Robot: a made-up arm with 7 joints. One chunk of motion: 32 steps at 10 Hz.
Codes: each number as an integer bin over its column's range. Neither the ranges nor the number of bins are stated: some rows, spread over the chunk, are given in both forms.
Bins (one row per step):
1: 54 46 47 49 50 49
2: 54 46 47 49 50 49
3: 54 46 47 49 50 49
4: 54 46 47 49 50 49
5: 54 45 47 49 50 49
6: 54 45 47 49 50 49
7: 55 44 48 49 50 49
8: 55 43 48 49 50 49
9: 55 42 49 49 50 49
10: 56 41 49 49 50 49
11: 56 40 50 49 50 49
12: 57 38 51 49 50 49
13: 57 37 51 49 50 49
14: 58 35 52 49 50 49
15: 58 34 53 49 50 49
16: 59 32 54 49 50 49
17: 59 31 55 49 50 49
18: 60 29 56 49 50 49
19: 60 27 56 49 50 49
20: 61 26 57 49 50 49
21: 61 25 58 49 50 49
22: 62 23 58 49 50 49
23: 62 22 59 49 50 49
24: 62 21 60 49 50 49
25: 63 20 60 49 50 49
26: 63 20 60 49 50 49
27: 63 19 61 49 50 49
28: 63 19 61 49 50 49
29: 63 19 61 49 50 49
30: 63 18 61 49 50 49
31: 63 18 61 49 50 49
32: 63 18 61 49 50 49
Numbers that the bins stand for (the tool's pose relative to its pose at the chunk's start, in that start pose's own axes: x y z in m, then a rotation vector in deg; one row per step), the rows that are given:
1: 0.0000 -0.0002 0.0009 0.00 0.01 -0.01
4: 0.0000 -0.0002 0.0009 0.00 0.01 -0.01
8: 0.0033 -0.0132 0.0045 0.00 0.01 -0.01
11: 0.0067 -0.0263 0.0118 0.00 0.01 -0.01
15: 0.0133 -0.0523 0.0227 0.00 0.01 -0.01
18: 0.0200 -0.0740 0.0336 0.00 0.01 -0.01
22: 0.0267 -0.1001 0.0409 0.00 0.01 -0.01
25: 0.0300 -0.1131 0.0482 0.00 0.01 -0.01
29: 0.0300 -0.1175 0.0518 0.00 0.01 -0.01
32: 0.0300 -0.1218 0.0518 0.00 0.01 -0.01
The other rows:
2: 0.0000 -0.0002 0.0009 0.00 0.01 -0.01
3: 0.0000 -0.0002 0.0009 0.00 0.01 -0.01
5: 0.0000 -0.0045 0.0009 0.00 0.01 -0.01
6: 0.0000 -0.0045 0.0009 0.00 0.01 -0.01
7: 0.0033 -0.0089 0.0045 0.00 0.01 -0.01
9: 0.0033 -0.0176 0.0082 0.00 0.01 -0.01
10: 0.0067 -0.0219 0.0082 0.00 0.01 -0.01
12: 0.0100 -0.0349 0.0155 0.00 0.01 -0.01
13: 0.0100 -0.0393 0.0155 0.00 0.01 -0.01
14: 0.0133 -0.0480 0.0191 0.00 0.01 -0.01
16: 0.0167 -0.0610 0.0264 0.00 0.01 -0.01
17: 0.0167 -0.0654 0.0300 0.00 0.01 -0.01
19: 0.0200 -0.0827 0.0336 0.00 0.01 -0.01
20: 0.0233 -0.0871 0.0373 0.00 0.01 -0.01
21: 0.0233 -0.0914 0.0409 0.00 0.01 -0.01
23: 0.0267 -0.1044 0.0445 0.00 0.01 -0.01
24: 0.0267 -0.1088 0.0482 0.00 0.01 -0.01
26: 0.0300 -0.1131 0.0482 0.00 0.01 -0.01
27: 0.0300 -0.1175 0.0518 0.00 0.01 -0.01
28: 0.0300 -0.1175 0.0518 0.00 0.01 -0.01
30: 0.0300 -0.1218 0.0518 0.00 0.01 -0.01
31: 0.0300 -0.1218 0.0518 0.00 0.01 -0.01

